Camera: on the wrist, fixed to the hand. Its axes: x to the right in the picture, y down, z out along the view.
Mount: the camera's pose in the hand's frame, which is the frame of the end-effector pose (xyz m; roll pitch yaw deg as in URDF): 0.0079 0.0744 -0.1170 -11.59 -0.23 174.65
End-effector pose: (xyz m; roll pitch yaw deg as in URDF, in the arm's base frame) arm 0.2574 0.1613 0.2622 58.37 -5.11 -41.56
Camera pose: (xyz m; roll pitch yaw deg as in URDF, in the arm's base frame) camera 0.3551 0.2599 0.2649 -70.10 0.43 135.83
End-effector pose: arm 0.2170 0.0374 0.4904 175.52 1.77 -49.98
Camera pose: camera 0.1747 -0.0134 0.6126 172.71 -1.95 135.37
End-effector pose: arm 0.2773 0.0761 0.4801 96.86 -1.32 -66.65
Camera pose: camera 0.3781 0.1132 0.5681 -108.48 -3.96 114.22
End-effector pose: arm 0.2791 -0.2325 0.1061 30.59 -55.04 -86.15
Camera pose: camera 0.4062 -0.2801 0.0766 -48.05 51.89 86.57
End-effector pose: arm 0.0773 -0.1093 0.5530 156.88 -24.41 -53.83
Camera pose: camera 0.0300 -0.0827 0.6809 -166.32 22.43 131.59
